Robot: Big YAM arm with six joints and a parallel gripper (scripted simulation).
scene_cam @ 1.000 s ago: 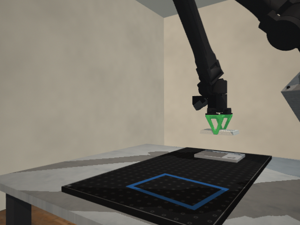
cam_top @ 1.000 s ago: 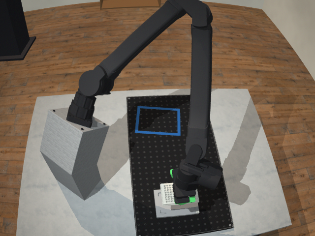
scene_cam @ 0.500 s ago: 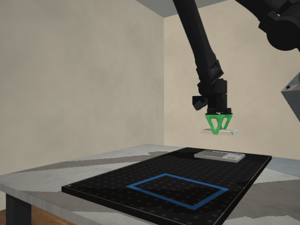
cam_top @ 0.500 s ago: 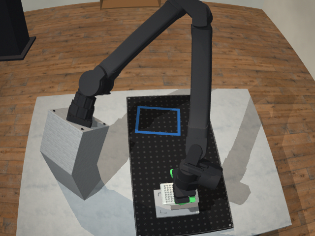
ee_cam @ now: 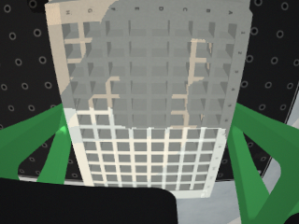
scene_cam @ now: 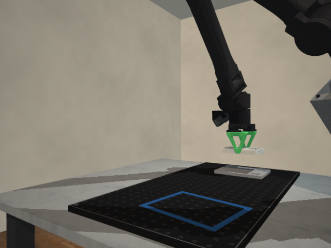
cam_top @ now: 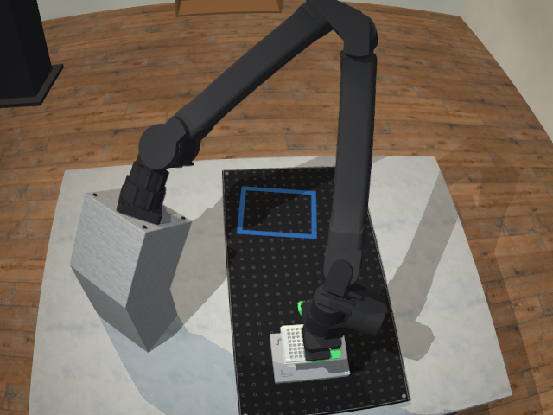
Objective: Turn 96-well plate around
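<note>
Now: the grey plate nest N1 8 cm below my hand. Also, from my hand: A1 mark (8 cm ahead, 7 cm below, 5 cm to the right); white 96-well plate (right at my hand).
</note>
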